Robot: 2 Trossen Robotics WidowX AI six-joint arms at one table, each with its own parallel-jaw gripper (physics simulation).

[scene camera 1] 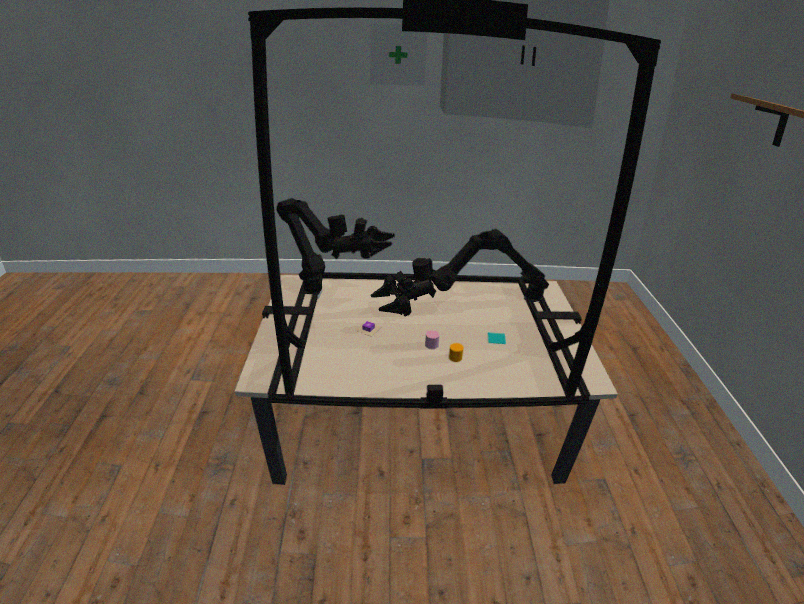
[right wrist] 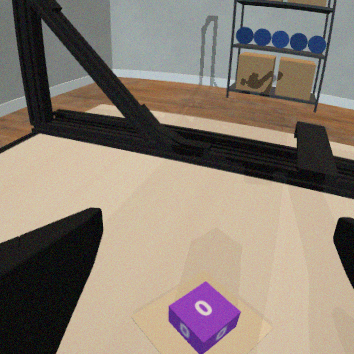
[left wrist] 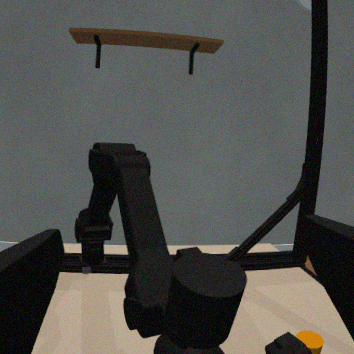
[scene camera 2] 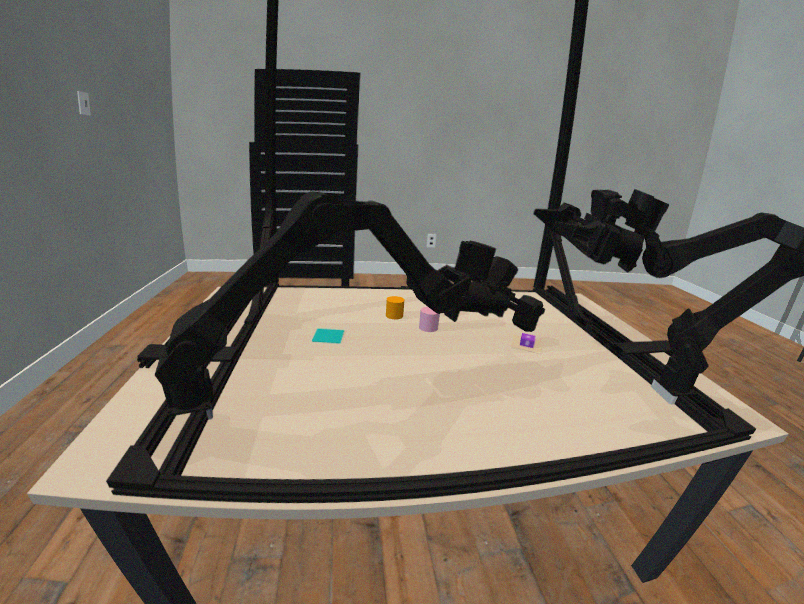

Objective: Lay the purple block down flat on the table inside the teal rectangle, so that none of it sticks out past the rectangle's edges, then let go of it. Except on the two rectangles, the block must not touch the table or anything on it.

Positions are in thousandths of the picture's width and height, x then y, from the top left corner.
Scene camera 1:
my left gripper: 489,397
my right gripper: 466,501
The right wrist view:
my right gripper: 629,637
pale yellow rectangle: 434,908
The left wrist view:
my left gripper: 518,665
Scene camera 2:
my left gripper: 676,360
my right gripper: 657,502
